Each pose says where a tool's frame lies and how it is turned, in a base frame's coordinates. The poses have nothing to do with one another.
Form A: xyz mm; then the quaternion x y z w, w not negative.
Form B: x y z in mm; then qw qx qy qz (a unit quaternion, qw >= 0). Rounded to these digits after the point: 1 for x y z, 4 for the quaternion.
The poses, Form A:
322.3 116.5 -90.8 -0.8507 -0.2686 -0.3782 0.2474
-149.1 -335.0 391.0 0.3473 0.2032 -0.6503 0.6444
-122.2 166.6 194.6 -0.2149 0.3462 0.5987 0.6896
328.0 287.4 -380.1 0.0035 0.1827 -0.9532 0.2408
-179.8 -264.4 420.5 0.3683 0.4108 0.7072 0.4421
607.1 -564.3 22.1 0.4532 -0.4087 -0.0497 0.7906
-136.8 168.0 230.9 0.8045 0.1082 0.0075 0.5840
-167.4 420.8 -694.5 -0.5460 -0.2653 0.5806 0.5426
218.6 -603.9 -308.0 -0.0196 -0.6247 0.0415 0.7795
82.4 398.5 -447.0 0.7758 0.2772 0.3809 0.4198
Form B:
322.3 116.5 -90.8 0.2474 -0.8507 -0.2686 -0.3782
-149.1 -335.0 391.0 0.6444 0.3473 0.2032 -0.6503
-122.2 166.6 194.6 0.6896 -0.2149 0.3462 0.5987
328.0 287.4 -380.1 0.2408 0.0035 0.1827 -0.9532
-179.8 -264.4 420.5 0.4421 0.3683 0.4108 0.7072
607.1 -564.3 22.1 0.7906 0.4532 -0.4087 -0.0497
-136.8 168.0 230.9 0.5840 0.8045 0.1082 0.0075
-167.4 420.8 -694.5 0.5426 -0.5460 -0.2653 0.5806
218.6 -603.9 -308.0 0.7795 -0.0196 -0.6247 0.0415
82.4 398.5 -447.0 0.4198 0.7758 0.2772 0.3809

